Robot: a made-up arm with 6 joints.
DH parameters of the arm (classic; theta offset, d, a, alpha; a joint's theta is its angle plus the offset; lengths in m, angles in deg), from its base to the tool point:
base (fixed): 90 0.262 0.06 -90
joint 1: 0 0.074 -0.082 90
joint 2: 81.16 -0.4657 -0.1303 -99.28
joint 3: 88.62 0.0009 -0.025 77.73
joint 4: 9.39 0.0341 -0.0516 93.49
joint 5: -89.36 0.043 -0.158 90
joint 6: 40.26 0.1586 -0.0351 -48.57
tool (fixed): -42.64 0.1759 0 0
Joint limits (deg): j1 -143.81..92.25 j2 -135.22..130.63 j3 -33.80..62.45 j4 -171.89..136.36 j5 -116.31..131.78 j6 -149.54..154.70
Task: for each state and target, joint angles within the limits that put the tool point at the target. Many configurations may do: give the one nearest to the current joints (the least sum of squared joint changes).
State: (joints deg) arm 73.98 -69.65 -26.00 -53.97 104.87 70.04
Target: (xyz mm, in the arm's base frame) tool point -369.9 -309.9 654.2
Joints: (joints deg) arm 76.39 -88.99 -6.11 -48.30 83.67 66.70
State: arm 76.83 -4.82 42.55 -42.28 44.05 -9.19
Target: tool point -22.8 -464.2 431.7
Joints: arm 46.47 15.08 37.45 -79.45 44.50 0.24
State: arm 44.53 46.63 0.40 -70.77 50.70 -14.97
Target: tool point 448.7 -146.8 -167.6
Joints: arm 29.34 59.58 -27.24 -95.52 71.33 -8.70
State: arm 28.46 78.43 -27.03 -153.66 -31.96 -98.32
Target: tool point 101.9 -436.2 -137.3
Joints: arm 23.83 67.99 -26.93 -167.31 -33.42 -103.91
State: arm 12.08 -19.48 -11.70 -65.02 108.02 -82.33
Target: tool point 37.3 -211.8 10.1
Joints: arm -18.79 -41.29 23.88 -69.22 84.00 -79.11
